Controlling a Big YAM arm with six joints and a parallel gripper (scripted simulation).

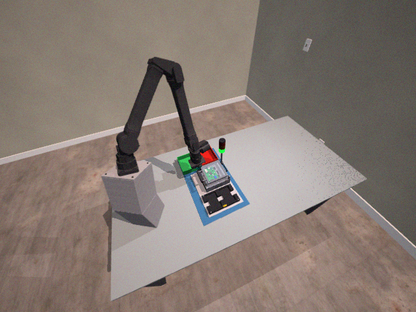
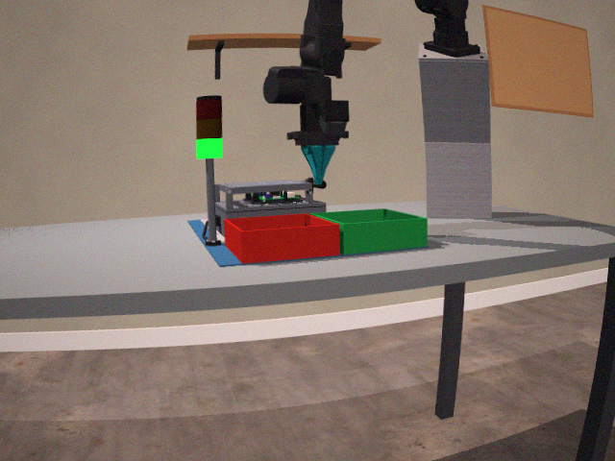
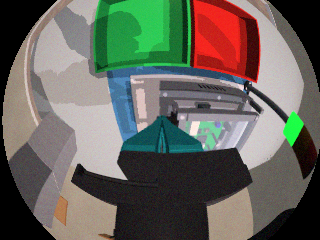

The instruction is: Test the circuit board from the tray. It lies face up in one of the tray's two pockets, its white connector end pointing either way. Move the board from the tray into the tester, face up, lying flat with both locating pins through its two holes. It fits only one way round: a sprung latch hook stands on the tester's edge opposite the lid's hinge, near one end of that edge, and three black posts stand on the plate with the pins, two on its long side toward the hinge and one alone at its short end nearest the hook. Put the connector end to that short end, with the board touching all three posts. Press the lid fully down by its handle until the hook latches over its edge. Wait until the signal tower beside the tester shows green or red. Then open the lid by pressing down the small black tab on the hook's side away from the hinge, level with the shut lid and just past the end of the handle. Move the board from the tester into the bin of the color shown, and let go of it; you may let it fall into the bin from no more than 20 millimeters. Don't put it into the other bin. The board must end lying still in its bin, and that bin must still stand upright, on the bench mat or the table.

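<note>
The latch hook lies 1 cm ahead of my hand and 1 cm below it. Also, from my hand: tester lid: 7 cm ahead, 7 cm to the right, 1 cm below; tester plate: 7 cm ahead, 6 cm to the right, 3 cm below; green circuit board: 7 cm ahead, 6 cm to the right, 3 cm below.
</note>
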